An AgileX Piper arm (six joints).
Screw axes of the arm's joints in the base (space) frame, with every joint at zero. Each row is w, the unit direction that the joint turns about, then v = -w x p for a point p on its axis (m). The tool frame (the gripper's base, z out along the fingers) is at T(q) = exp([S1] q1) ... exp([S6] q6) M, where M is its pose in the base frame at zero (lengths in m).
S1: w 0 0 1 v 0 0 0
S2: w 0 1 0 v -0.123 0 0
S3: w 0 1 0 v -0.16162 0 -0.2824
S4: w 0.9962 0 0.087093 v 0 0.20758 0
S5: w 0 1 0 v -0.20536 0 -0.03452
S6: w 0.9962 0 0.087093 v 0 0.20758 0
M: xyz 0.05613 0 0.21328 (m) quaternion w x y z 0.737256 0 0.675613 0
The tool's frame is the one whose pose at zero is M.
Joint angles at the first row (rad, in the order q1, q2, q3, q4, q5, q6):
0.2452 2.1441 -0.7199 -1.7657 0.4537 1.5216
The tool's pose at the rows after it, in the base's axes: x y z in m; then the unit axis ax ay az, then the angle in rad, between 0 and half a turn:
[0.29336 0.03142 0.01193 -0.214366 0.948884 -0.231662 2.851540]
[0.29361 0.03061 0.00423 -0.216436 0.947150 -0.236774 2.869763]
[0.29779 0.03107 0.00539 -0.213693 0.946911 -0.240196 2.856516]
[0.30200 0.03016 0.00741 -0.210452 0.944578 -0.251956 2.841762]
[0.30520 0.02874 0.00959 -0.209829 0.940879 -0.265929 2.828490]
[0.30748 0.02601 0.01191 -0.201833 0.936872 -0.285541 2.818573]
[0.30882 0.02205 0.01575 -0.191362 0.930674 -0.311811 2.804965]
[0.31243 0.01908 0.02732 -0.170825 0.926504 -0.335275 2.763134]
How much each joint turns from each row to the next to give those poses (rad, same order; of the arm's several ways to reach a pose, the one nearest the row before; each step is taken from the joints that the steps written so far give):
0.0000 0.0457 -0.0167 -0.0011 0.0202 -0.0029
0.0000 0.0316 -0.0113 -0.0001 0.0107 -0.0010
0.0000 0.0013 -0.0134 0.0001 0.0072 0.0016
0.0000 0.0009 -0.0119 0.0000 0.0243 0.0000
0.0000 0.0000 -0.0075 -0.0056 0.0287 0.0000
0.0000 0.0010 -0.0057 0.0061 0.0417 0.0020
0.0000 -0.0025 0.0000 0.0015 0.0569 0.0096
0.0000 -0.0276 0.0000 0.0006 0.0537 0.0235

